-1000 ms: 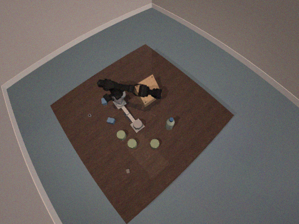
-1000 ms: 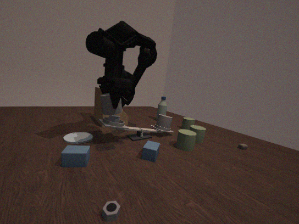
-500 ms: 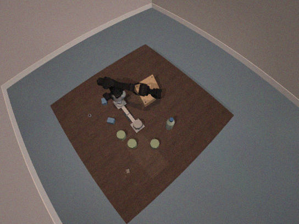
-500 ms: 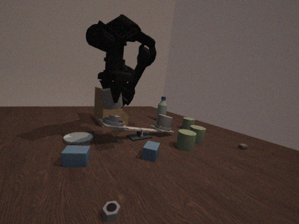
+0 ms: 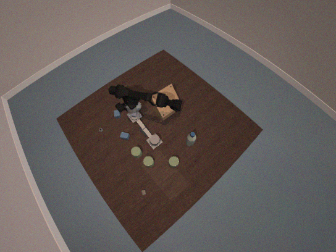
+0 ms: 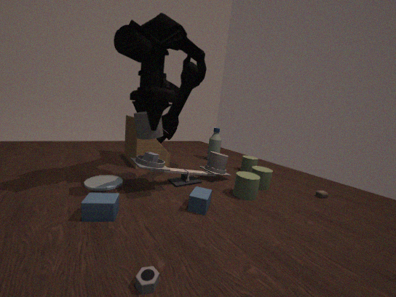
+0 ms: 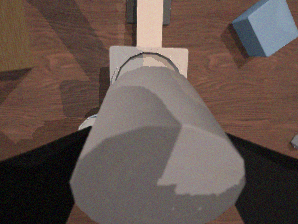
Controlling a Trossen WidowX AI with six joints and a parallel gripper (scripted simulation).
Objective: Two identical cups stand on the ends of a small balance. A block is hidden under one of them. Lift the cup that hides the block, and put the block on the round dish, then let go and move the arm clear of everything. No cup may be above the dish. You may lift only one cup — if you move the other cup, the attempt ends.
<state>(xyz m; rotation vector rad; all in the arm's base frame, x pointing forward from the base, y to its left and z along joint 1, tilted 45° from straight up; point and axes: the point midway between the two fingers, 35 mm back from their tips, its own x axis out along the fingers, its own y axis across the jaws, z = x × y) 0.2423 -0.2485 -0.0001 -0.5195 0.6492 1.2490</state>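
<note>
Right now the grey cup is 20 mm to the right of my gripper tip and 10 mm above it. Also, from my gripper tip: round dish (80 mm behind, 90 mm to the right, 170 mm below); grey nut (270 mm ahead, 140 mm to the right, 160 mm below); grey block (10 mm to the left, 80 mm below).
</note>
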